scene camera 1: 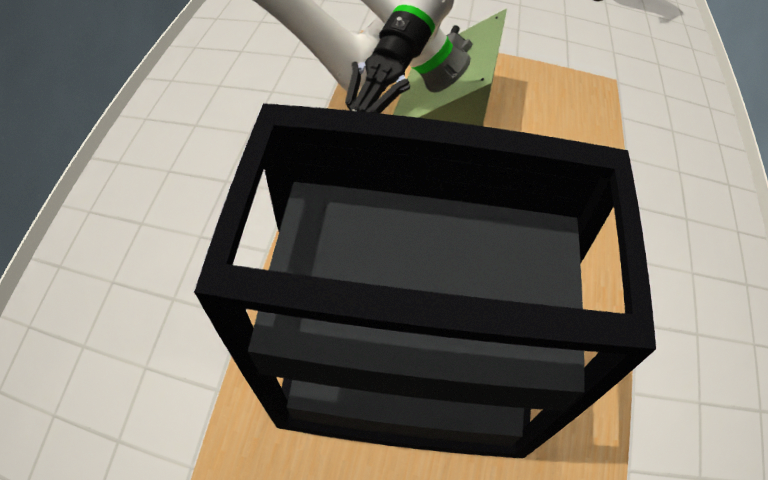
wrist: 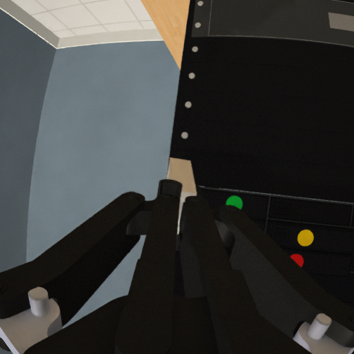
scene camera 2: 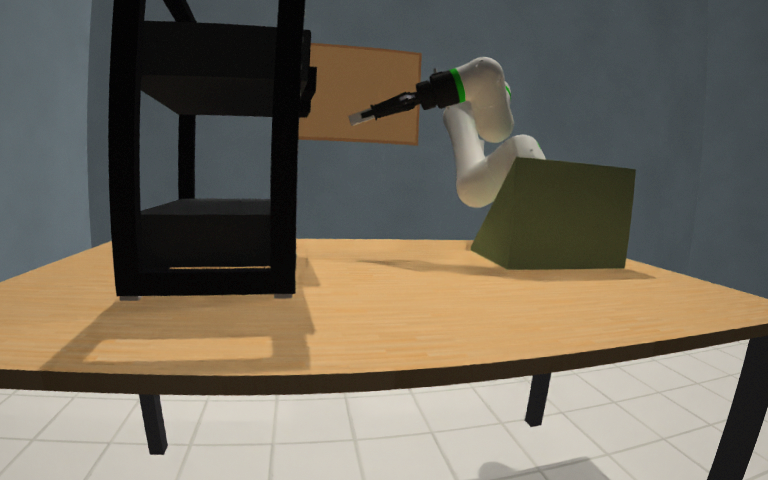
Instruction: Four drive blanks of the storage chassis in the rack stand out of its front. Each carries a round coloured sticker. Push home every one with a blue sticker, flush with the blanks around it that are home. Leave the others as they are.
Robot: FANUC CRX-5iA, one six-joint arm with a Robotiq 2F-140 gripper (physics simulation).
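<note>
My gripper [scene camera 1: 359, 107] [scene camera 2: 362, 117] [wrist: 177, 175] is shut and empty, pointing slightly down, in front of the rack [scene camera 1: 441, 302] [scene camera 2: 284, 169] and apart from it. The storage chassis [scene camera 1: 447, 249] [scene camera 2: 209, 50] is in the rack's upper part. Its front shows at the lower right of the wrist view, with a green sticker [wrist: 234, 202], a yellow sticker [wrist: 305, 237] and a red sticker [wrist: 297, 260]. The fingers hide part of that front. A blue sticker does not show in the wrist view. Dark parts [scene camera 2: 310, 93] stand out of the chassis front in scene camera 2.
A lower dark unit [scene camera 1: 407, 416] [scene camera 2: 203, 237] [wrist: 275, 20] sits near the rack's bottom. The rack stands on a wooden table [scene camera 1: 566, 101] [scene camera 2: 453, 316] [wrist: 167, 25]. A green slanted block [scene camera 1: 453, 107] [scene camera 2: 566, 217] stands at the arm's base. An orange-brown board [scene camera 2: 362, 67] is on the wall behind.
</note>
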